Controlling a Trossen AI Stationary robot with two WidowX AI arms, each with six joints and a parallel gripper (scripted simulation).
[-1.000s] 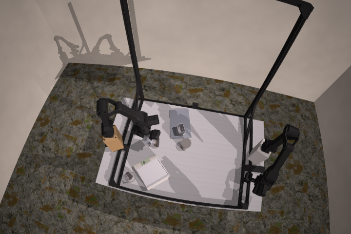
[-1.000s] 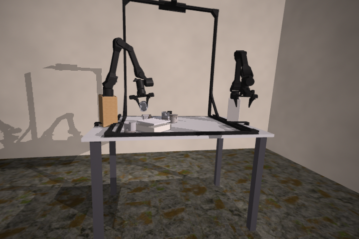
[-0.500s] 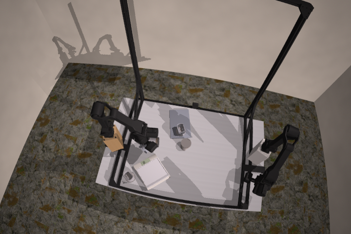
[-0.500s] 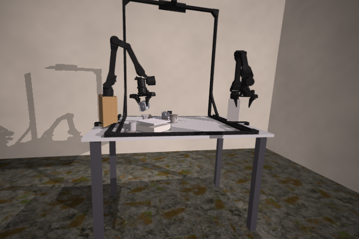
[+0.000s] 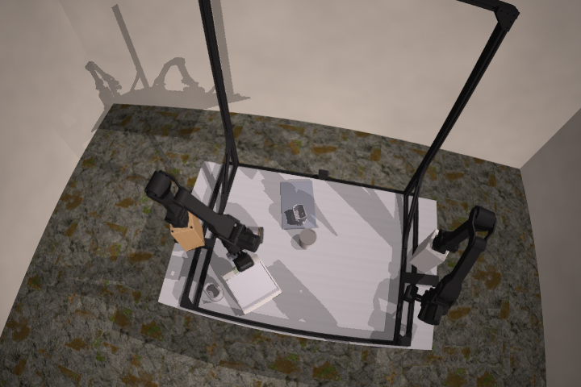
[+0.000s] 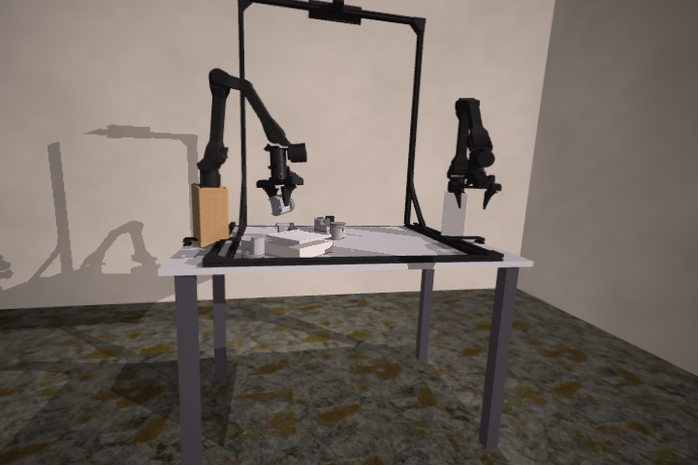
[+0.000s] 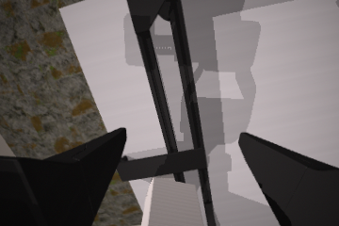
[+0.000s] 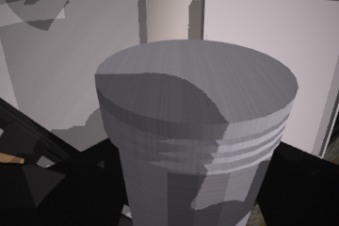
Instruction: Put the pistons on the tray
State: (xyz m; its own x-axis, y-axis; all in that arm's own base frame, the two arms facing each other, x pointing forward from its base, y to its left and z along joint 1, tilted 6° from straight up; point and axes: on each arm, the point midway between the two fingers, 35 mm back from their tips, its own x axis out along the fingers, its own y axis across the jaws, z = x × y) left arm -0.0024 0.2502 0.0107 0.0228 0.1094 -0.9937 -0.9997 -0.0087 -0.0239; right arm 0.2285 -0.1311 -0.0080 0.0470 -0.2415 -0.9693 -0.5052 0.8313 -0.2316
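Now: the flat steel tray 330 mm behind my right hand, 200 mm to the left of it and 190 mm below it.
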